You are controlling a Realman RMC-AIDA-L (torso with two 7-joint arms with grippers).
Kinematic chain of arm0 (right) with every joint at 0, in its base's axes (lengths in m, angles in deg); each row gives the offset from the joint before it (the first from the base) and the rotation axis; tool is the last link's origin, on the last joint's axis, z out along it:
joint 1: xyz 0 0 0.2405 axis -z
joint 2: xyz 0 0 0 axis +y
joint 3: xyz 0 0 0.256 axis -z
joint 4: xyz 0 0 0 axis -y
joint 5: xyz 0 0 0.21 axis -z
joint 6: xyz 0 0 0 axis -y
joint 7: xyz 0 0 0.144 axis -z
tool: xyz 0 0 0
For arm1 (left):
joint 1: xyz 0 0 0.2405 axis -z
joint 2: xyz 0 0 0 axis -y
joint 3: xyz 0 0 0.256 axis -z
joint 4: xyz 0 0 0 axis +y
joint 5: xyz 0 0 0.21 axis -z
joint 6: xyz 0 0 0 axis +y
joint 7: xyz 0 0 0.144 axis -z
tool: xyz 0 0 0
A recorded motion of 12 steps. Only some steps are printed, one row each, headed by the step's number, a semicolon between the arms.
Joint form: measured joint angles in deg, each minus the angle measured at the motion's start. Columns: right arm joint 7, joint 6, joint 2, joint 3, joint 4, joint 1, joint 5; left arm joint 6, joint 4, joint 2, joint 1, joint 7, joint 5, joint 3.
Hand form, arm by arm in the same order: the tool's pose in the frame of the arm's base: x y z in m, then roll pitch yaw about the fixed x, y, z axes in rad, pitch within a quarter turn. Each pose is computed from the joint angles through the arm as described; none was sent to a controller.
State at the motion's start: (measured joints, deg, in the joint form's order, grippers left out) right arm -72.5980 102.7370 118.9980 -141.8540 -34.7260 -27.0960 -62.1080; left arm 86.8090 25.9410 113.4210 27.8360 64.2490 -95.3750 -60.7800
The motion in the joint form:
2: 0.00 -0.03 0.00 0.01 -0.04 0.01 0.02; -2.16 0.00 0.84 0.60 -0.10 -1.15 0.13
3: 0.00 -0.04 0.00 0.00 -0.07 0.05 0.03; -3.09 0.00 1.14 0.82 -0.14 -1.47 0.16
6: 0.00 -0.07 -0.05 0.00 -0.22 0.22 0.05; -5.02 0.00 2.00 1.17 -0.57 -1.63 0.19
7: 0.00 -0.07 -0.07 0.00 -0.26 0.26 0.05; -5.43 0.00 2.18 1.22 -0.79 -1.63 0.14
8: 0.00 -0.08 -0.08 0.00 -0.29 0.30 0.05; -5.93 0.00 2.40 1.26 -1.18 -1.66 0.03
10: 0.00 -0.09 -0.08 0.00 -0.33 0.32 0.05; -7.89 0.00 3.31 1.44 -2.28 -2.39 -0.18
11: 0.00 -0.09 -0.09 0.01 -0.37 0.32 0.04; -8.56 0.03 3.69 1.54 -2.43 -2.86 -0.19
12: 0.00 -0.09 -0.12 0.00 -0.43 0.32 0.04; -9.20 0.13 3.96 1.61 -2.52 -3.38 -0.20
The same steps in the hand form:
2: 0.2678 0.2797 -0.0071 3.0924 0.5553 -0.3916; -0.2741 0.3102 -0.0262 -2.9947 -0.5001 0.2590
3: 0.2681 0.2796 -0.0070 3.0931 0.5551 -0.3918; -0.2738 0.3119 -0.0288 -2.9865 -0.4921 0.2578
6: 0.2691 0.2792 -0.0063 3.0966 0.5533 -0.3917; -0.2718 0.3150 -0.0352 -2.9662 -0.4849 0.2517
7: 0.2693 0.2791 -0.0061 3.0976 0.5529 -0.3915; -0.2714 0.3155 -0.0366 -2.9612 -0.4828 0.2482
8: 0.2696 0.2791 -0.0060 3.0984 0.5525 -0.3916; -0.2711 0.3158 -0.0384 -2.9549 -0.4789 0.2420
10: 0.2697 0.2791 -0.0059 3.0992 0.5523 -0.3912; -0.2706 0.3166 -0.0462 -2.9371 -0.4578 0.2262
11: 0.2697 0.2792 -0.0057 3.1000 0.5520 -0.3904; -0.2702 0.3167 -0.0494 -2.9345 -0.4494 0.2243
12: 0.2698 0.2793 -0.0053 3.1015 0.5515 -0.3891; -0.2703 0.3170 -0.0517 -2.9310 -0.4390 0.2219

